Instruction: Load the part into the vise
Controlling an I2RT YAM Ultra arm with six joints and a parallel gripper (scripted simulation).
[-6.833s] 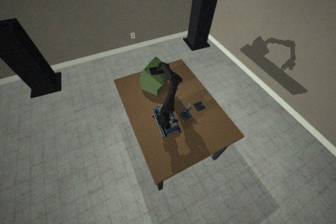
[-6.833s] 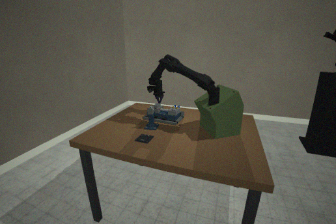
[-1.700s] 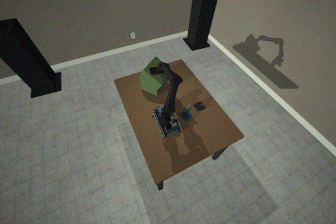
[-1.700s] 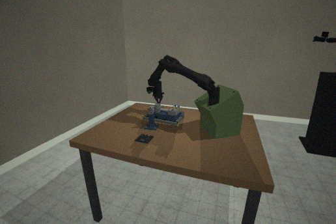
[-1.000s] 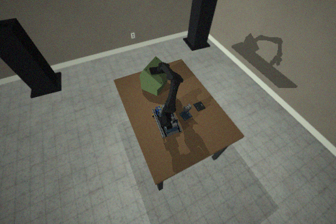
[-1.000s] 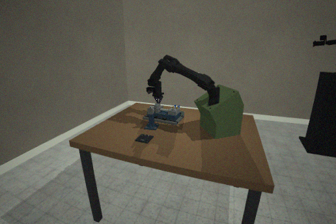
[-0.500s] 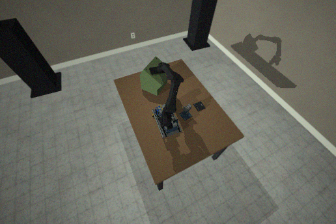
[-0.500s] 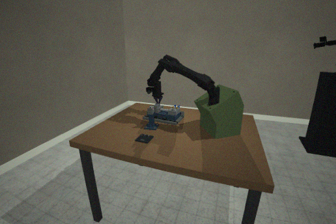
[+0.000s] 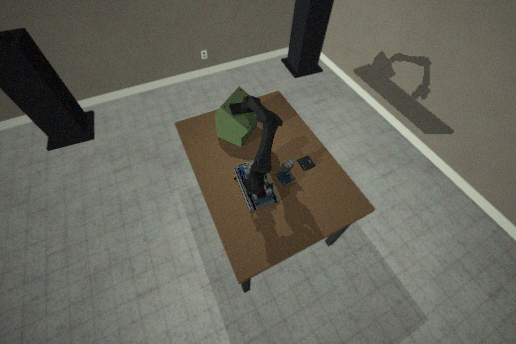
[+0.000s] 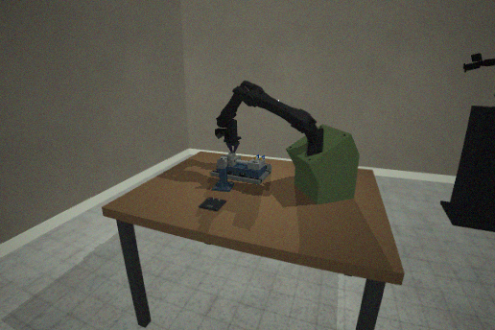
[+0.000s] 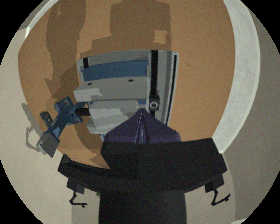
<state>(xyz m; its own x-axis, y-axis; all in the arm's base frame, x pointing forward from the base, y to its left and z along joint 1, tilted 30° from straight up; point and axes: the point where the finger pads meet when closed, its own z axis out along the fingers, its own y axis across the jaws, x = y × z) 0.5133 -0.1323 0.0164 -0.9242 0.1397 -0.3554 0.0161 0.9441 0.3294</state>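
My gripper is now 70 mm past the vise, 60 mm above it and 40 mm to the right of it. The rest, counted from my hand: infeed plate: 420 mm to the left, 110 mm behind, 100 mm below; part: 40 mm to the left, 20 mm below.
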